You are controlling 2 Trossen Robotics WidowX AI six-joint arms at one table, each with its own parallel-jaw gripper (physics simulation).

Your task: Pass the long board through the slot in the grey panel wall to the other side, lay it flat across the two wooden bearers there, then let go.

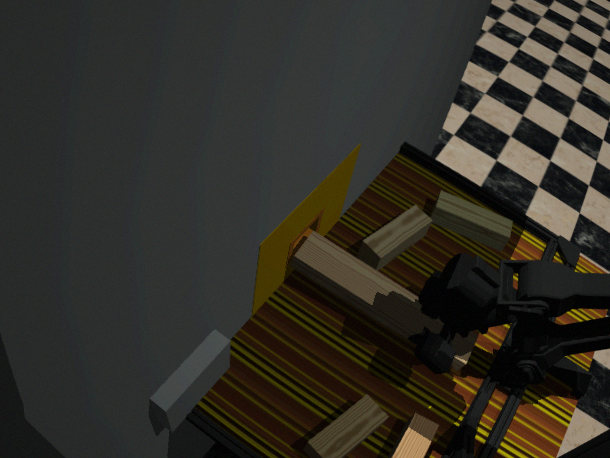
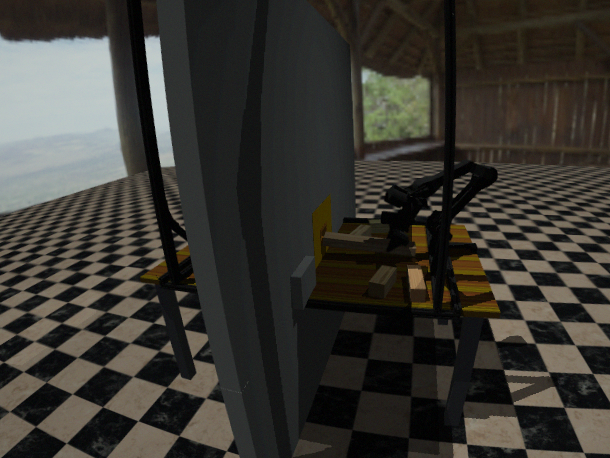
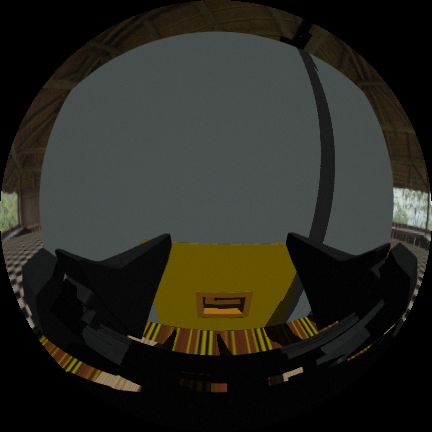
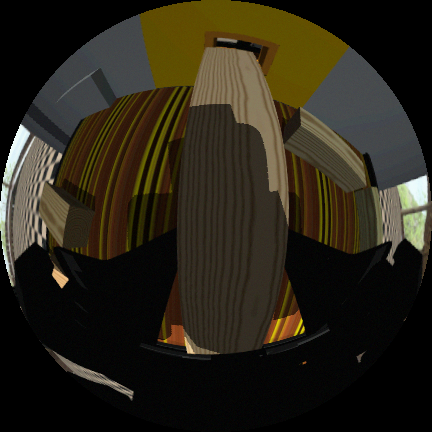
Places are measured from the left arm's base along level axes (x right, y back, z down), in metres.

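Pixels of known places: left gripper, fingertip midpoint: [image 3: 230,239]; right gripper, fingertip midpoint: [image 1: 418,323] [image 2: 386,247] [image 4: 230,232]; left arm's base at its link origin: [image 4: 243,44]; right arm's base at its link origin: [image 1: 510,374].
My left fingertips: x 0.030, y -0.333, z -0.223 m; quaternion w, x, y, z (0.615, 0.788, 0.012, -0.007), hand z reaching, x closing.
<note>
For each thing: its middle in the pictures, then the offset to it from my left fingertips. "spot": a spot on its surface instead.
- long board at the middle of its body: [image 4: 232,140] [image 1: 386,301] [image 2: 369,243] dx +0.006, dy -0.323, dz +0.187 m
- grey block at a spot on its surface: [image 1: 190,377] spot: dx +0.322, dy -0.172, dz +0.142 m
The long board [image 1: 345,270] [image 2: 355,241] [image 4: 230,200] is raised a little above the table, about level, its far end at the orange-framed slot [image 3: 247,304] [image 4: 271,56]; whether the end is inside the opening is unclear. My right gripper [image 1: 425,320] [image 2: 400,240] [image 4: 230,232] is shut on the board towards its near end. The grey panel wall [image 1: 175,150] [image 2: 305,125] [image 3: 200,140] stands between the two sides. My left gripper [image 3: 230,239] is open and empty on the other side, facing the wall above the slot. Pale wooden pieces [image 3: 117,381] [image 3: 292,374] show there, mostly hidden by the gripper; they may be the bearers.
A yellow plate [image 1: 272,270] [image 2: 321,215] [image 3: 185,275] surrounds the slot. Wooden blocks [image 1: 397,235] [image 1: 472,220] lie on one side of the board, others [image 1: 350,425] [image 1: 417,437] on the opposite side. A grey block [image 1: 190,377] [image 2: 303,282] juts from the wall near the table edge.
</note>
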